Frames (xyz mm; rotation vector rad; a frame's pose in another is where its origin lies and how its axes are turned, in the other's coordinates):
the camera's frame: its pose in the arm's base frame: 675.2 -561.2 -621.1 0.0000 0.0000 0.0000
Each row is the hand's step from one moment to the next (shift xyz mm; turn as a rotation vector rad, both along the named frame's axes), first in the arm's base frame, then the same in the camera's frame.
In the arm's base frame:
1: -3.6 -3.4 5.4 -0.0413 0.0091 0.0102
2: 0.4 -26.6 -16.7 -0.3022 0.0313 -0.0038
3: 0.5 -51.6 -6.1 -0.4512 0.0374 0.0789
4: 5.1 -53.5 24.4 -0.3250 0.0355 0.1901
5: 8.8 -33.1 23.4 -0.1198 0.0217 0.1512
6: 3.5 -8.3 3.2 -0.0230 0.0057 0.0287
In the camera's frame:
1: -3.6 -3.4 5.4 -0.0413 0.0091 0.0102
2: 0.4 -26.6 -16.7 -0.3022 0.0313 -0.0038
3: 0.5 -51.6 -6.1 -0.4512 0.0374 0.0789
4: 5.1 -53.5 24.4 -0.3250 0.0355 0.1901
5: 8.8 -33.1 23.4 -0.1198 0.0217 0.1512
6: 3.5 -8.3 3.2 -0.0230 0.0057 0.0287

